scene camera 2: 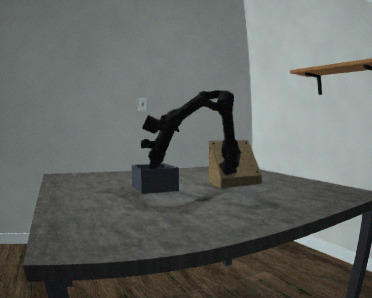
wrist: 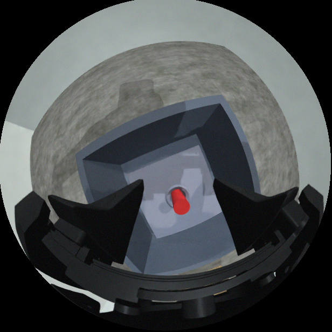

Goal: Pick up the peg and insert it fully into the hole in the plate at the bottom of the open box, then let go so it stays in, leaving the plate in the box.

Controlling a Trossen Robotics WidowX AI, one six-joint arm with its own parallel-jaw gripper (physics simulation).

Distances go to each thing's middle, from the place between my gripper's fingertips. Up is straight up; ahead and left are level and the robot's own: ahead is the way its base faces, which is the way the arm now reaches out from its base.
Labels:
I see the blue-grey box [scene camera 2: 165, 178] 2 cm below my hand, 2 cm behind it and 1 cm to the left of it. The rest, counted from my hand: light grey plate [wrist: 187, 170]: 4 cm below, 2 cm behind, 1 cm to the left.

